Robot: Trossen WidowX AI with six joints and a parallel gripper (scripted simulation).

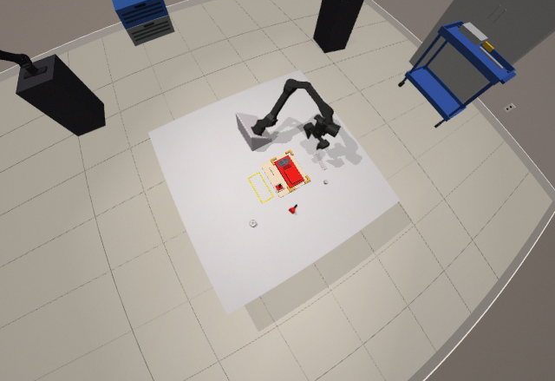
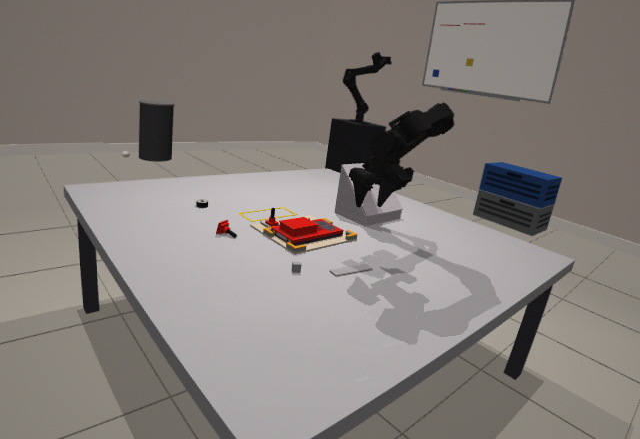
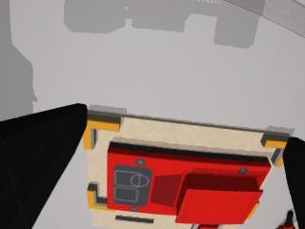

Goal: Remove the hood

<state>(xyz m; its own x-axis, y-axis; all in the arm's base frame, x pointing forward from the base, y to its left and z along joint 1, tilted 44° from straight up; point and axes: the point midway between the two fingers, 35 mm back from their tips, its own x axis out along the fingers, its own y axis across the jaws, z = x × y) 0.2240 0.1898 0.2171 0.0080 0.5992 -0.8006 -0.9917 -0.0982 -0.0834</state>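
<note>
Right now my gripper tip is 100 mm short of the red hood panel, 170 mm to the left of it and 110 mm above it. Round my gripper tip: round black-and-white piece (280 mm ahead, 510 mm to the right, 140 mm below); grey flat strip (80 mm ahead, 60 mm to the left, 150 mm below).
</note>
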